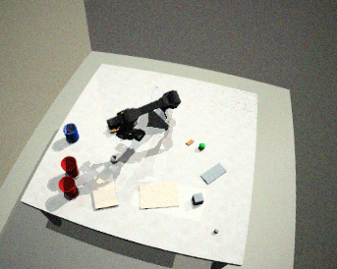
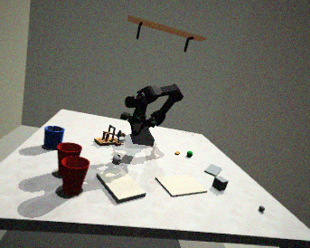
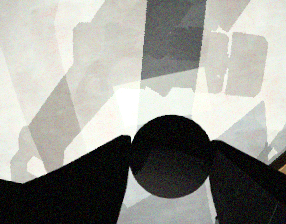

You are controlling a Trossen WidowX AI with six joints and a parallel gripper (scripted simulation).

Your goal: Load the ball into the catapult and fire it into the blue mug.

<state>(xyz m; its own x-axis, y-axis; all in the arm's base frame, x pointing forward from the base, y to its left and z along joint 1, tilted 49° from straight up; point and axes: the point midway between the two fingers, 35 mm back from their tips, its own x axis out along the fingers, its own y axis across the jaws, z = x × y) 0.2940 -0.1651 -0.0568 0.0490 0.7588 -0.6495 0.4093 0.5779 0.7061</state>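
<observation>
Now: the wooden catapult 19 cm behind my gripper tip, 9 cm below it and 7 cm to the right of it. From my gripper tip the other things lie so: orange block: 35 cm to the left, 13 cm below, 11 cm behind; then pale grey ball: 12 cm below, 9 cm to the right, 8 cm ahead; then black ball: 1 cm above.
</observation>
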